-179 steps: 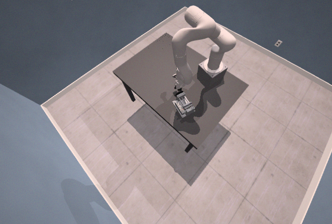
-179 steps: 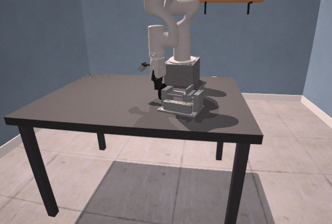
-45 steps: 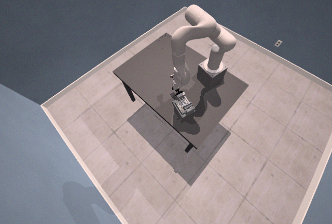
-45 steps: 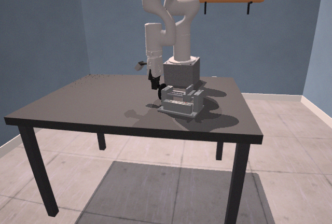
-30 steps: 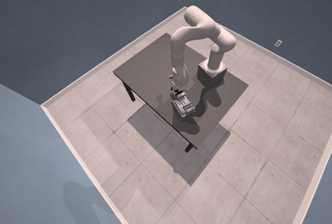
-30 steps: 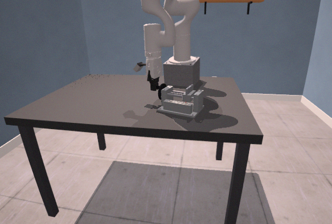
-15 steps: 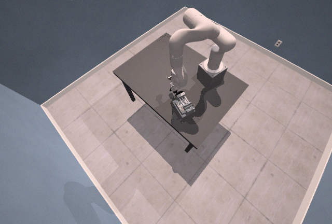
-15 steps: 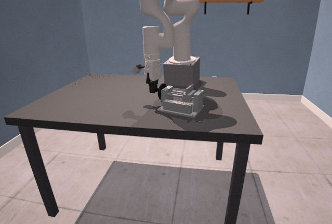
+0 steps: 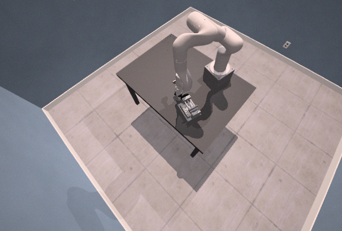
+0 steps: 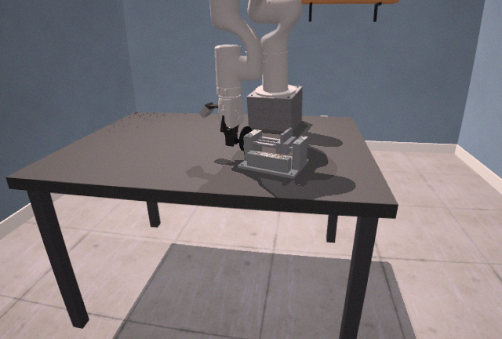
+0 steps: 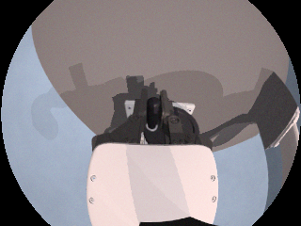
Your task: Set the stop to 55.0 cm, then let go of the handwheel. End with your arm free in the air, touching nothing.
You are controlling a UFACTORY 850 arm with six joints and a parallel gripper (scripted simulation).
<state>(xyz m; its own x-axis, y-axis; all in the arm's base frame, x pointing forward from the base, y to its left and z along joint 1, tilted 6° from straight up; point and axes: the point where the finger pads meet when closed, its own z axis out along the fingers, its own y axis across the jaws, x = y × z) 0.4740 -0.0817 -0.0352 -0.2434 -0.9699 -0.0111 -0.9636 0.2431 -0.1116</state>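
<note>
The black handwheel lies 30 mm to the left of my hand. The rest, counted from my hand: dark handle 10 mm to the left; then grey stop fixture 30 mm ahead, 190 mm to the left, 10 mm above.
</note>
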